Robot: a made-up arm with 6 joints. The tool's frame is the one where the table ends. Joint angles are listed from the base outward.
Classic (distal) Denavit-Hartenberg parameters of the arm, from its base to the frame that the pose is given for. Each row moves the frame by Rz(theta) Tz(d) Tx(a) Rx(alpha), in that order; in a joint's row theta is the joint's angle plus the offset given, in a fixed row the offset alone. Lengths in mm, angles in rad.
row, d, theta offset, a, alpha
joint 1, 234, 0, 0, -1.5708
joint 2, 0, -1.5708, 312, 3.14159
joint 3, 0, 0, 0, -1.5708
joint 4, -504, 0, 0, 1.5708
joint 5, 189, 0, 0, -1.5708
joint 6, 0, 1.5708, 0, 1.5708
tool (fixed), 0, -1.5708, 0, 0
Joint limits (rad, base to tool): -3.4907..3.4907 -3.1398..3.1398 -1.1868..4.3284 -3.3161..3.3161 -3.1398..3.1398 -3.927..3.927
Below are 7 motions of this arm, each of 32 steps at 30 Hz.
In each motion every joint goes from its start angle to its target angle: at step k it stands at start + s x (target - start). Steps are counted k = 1, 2, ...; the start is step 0. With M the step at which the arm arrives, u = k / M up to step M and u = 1 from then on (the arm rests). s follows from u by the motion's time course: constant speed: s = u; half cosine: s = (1 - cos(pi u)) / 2; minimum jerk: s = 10 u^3 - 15 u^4 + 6 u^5.
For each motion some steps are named. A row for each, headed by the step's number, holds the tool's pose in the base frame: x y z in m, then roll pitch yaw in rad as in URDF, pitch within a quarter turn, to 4 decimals.
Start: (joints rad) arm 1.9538 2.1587 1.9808 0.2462 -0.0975 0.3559
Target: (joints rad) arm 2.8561 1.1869 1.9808 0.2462 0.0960 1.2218
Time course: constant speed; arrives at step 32
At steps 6, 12, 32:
6: -0.2586 0.7691 0.1591 -0.7648 0.0551 2.1080
12: -0.3847 0.7150 0.3036 -0.9258 -0.1623 2.2860
32: -0.5335 0.3476 0.7426 -1.4956 -0.8867 2.8931

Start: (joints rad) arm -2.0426 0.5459 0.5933 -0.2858 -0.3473 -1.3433
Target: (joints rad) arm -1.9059 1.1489 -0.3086 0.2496 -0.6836 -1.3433
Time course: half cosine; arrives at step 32
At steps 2, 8, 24, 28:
2: -0.4651 -0.5140 0.4640 1.6376 0.3035 -1.9415
8: -0.4609 -0.5262 0.3602 1.5850 0.5599 -1.9286
24: -0.3373 -0.3738 -0.0793 -1.6144 1.2607 1.5529
28: -0.3102 -0.3246 -0.1211 -1.7186 1.0648 1.5262

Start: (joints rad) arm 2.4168 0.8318 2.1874 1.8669 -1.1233 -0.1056
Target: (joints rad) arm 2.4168 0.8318 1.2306 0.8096 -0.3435 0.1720
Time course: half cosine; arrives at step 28
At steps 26, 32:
26: -0.3919 0.5188 0.7724 -0.9173 -0.1596 2.1570
32: -0.3941 0.5232 0.7660 -0.9130 -0.1521 2.1675

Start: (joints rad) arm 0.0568 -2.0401 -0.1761 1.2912 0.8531 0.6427
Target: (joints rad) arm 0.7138 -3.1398 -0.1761 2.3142 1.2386 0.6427
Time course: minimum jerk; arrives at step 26
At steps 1, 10, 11, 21, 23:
1: -0.5941 -0.0861 0.5225 2.1535 -0.6056 2.1209
10: -0.6449 -0.1598 0.3158 1.7864 -0.4938 2.1852
11: -0.6445 -0.1767 0.2672 1.7015 -0.4887 2.1991
21: -0.4976 -0.2474 -0.1017 0.9350 -0.7227 2.5151
23: -0.4826 -0.2454 -0.1200 0.8782 -0.7492 2.5594

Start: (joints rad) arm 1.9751 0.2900 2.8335 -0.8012 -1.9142 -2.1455
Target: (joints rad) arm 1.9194 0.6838 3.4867 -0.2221 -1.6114 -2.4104
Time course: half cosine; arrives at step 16
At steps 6, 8, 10, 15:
6: 0.2398 -0.1814 0.8652 1.5685 -0.5961 2.7093
8: 0.2496 -0.1830 0.8198 1.6419 -0.7445 2.6595
10: 0.2570 -0.1844 0.7703 1.7235 -0.8935 2.6016
15: 0.2635 -0.1855 0.6854 1.8910 -1.1258 2.4713

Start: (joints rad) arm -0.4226 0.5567 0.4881 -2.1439 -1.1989 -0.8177
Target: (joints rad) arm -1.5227 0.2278 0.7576 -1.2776 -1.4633 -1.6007
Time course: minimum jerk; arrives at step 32
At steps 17, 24, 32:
17: 0.3450 -0.5505 0.4752 2.5842 -0.1428 0.3389
24: 0.0613 -0.6122 0.5975 2.5961 0.1184 -0.0515
32: -0.0259 -0.5987 0.6365 2.6017 0.1950 -0.1967

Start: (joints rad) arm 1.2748 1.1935 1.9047 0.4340 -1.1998 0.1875
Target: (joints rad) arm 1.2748 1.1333 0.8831 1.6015 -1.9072 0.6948
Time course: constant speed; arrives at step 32
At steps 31, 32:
31: 0.2391 0.7802 0.4400 -2.4612 -0.0622 -0.6043
32: 0.2330 0.7838 0.4244 -2.4928 -0.1100 -0.6160

